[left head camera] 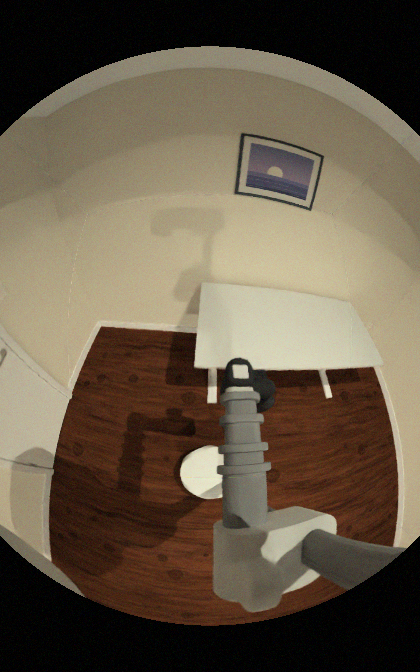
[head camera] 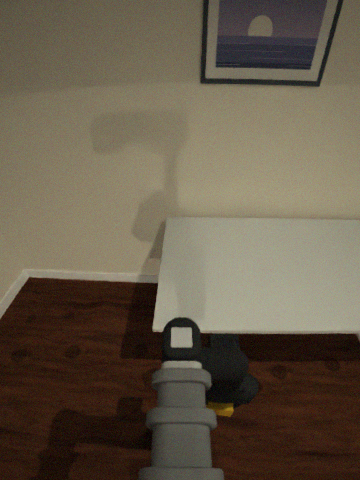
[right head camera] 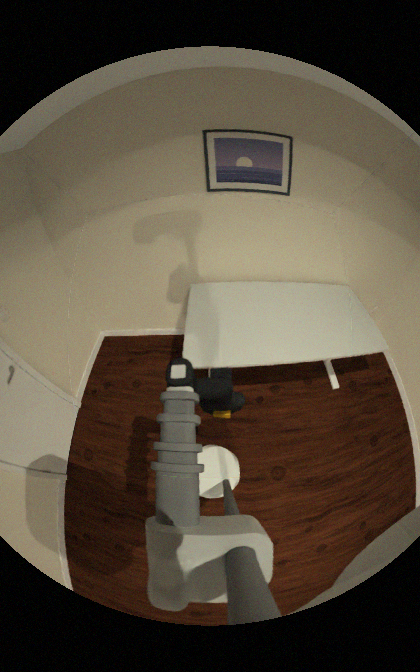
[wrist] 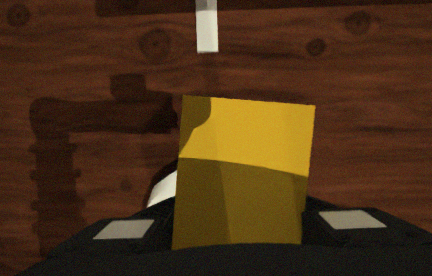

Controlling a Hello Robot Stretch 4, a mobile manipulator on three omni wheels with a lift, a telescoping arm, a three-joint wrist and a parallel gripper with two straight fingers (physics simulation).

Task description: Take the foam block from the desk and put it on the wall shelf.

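Note:
The yellow foam block (head camera: 221, 409) (right head camera: 221, 414) (wrist: 245, 145) is between the two fingers of my gripper (wrist: 233, 210). In the wrist view it sticks out beyond the dark fingers, with the floor behind it. The gripper shows as a dark shape in the head view (head camera: 232, 392) and the right head view (right head camera: 222, 401), in front of the desk's front edge. In the left head view the block is hidden behind the arm and gripper. The white desk (head camera: 280, 275) (left head camera: 290, 330) (right head camera: 280, 320) stands against the wall. The wall shelf does not show in these views.
A framed picture (head camera: 265, 75) (left head camera: 240, 165) (right head camera: 206, 160) hangs above the desk. A round white object (left head camera: 202, 472) (right head camera: 220, 462) is low beside and under the arm. A pale door (left head camera: 30, 415) (right head camera: 35, 425) with a handle is at the left. White desk legs (left head camera: 212, 385) (right head camera: 331, 375) (wrist: 207, 30) reach down.

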